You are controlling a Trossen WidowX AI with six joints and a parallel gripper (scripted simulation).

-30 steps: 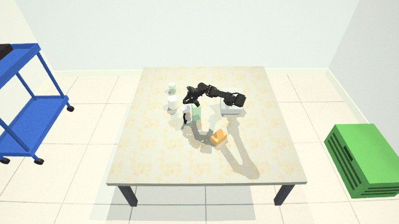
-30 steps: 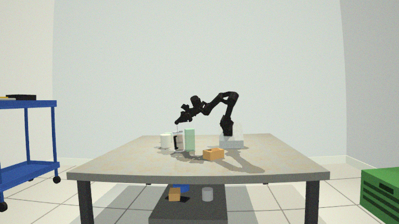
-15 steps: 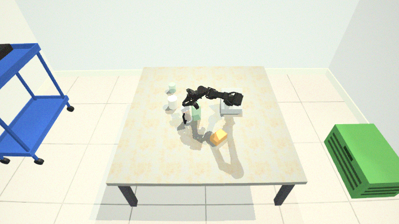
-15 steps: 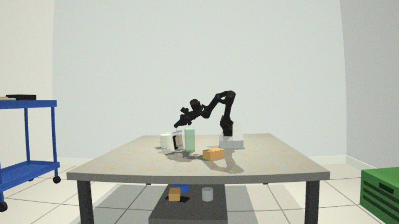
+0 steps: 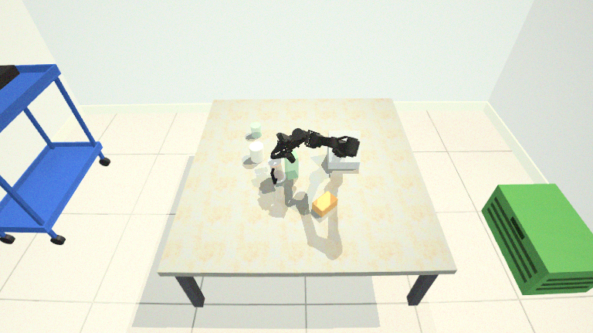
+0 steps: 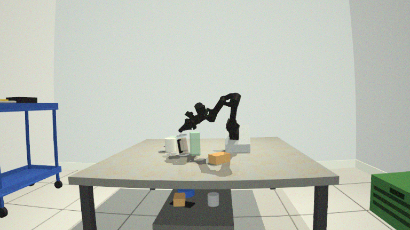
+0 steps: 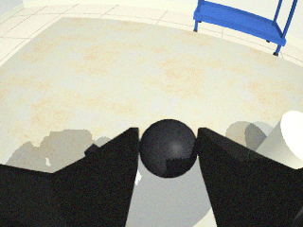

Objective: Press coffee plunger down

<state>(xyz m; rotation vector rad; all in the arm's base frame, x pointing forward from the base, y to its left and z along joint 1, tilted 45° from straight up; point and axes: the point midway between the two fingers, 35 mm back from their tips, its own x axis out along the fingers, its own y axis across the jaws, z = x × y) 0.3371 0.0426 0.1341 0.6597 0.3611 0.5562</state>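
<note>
Now: gripper tip 10 mm past the coffee press, 10 mm to the right of it and 90 mm above it. Round my gripper tip: pale green box (100 mm behind, 30 mm to the right, 100 mm below).
</note>
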